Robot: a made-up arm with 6 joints. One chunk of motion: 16 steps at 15 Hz.
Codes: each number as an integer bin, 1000 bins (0 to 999) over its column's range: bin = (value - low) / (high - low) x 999, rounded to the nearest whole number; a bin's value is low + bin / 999 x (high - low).
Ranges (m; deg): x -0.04..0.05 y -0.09..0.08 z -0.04..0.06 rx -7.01..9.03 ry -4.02..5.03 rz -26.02..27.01
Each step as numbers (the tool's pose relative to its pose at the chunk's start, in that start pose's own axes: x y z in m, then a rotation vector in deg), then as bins.
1 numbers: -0.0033 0.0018 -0.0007 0.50 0.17 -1.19
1 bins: 407 539 393 468 463 468
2 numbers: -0.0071 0.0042 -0.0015 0.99 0.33 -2.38
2 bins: 365 554 385 498 480 445
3 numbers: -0.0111 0.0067 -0.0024 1.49 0.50 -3.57
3 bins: 321 568 376 529 499 423
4 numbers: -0.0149 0.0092 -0.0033 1.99 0.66 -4.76
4 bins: 279 583 367 561 517 401
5 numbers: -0.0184 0.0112 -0.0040 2.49 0.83 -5.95
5 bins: 240 595 360 592 535 378
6 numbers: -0.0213 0.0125 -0.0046 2.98 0.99 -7.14
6 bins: 208 602 354 622 553 356
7 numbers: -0.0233 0.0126 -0.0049 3.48 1.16 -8.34
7 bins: 185 603 351 653 572 333
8 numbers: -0.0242 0.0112 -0.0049 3.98 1.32 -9.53
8 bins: 175 595 351 684 589 311
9 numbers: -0.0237 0.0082 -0.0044 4.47 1.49 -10.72
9 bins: 181 577 356 715 608 288
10 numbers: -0.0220 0.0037 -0.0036 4.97 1.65 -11.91
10 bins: 200 551 364 746 626 266
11 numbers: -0.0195 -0.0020 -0.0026 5.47 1.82 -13.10
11 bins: 228 517 374 777 645 243
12 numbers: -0.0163 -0.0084 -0.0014 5.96 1.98 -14.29
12 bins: 263 480 386 808 662 221
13 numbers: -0.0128 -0.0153 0.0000 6.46 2.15 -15.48
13 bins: 302 439 400 839 681 199
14 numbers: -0.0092 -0.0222 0.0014 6.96 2.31 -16.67
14 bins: 342 398 414 870 699 176
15 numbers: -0.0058 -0.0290 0.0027 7.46 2.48 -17.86
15 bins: 380 358 427 901 718 154
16 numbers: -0.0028 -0.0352 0.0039 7.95 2.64 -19.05
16 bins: 413 322 439 932 735 131
